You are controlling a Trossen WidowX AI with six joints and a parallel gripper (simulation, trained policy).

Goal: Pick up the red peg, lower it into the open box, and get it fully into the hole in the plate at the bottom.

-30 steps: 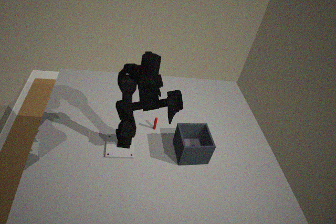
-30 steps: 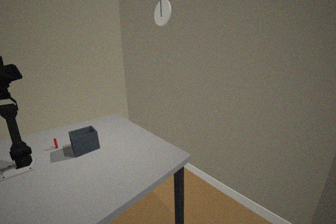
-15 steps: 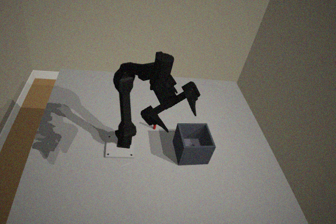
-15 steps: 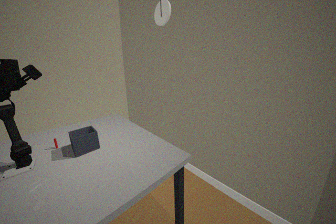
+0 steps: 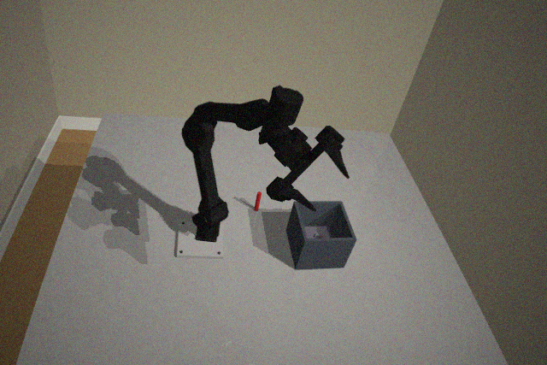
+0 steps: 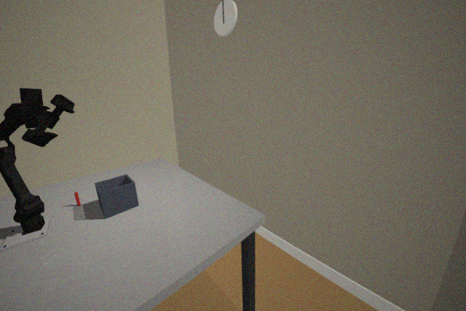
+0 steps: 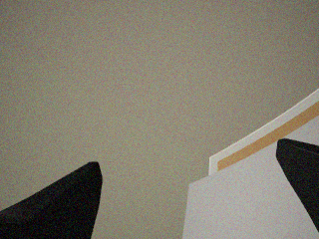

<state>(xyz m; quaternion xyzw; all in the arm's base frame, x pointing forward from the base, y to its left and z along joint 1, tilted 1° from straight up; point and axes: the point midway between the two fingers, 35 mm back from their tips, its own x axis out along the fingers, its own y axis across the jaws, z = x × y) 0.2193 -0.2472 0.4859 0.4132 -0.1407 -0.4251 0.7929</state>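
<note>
Now: gripper tip 450 mm above the red peg, 410 mm to the right of it and 90 mm past it. From my gripper tip the other things lie so: plate: 440 mm below, 270 mm to the left, 100 mm ahead.
</note>
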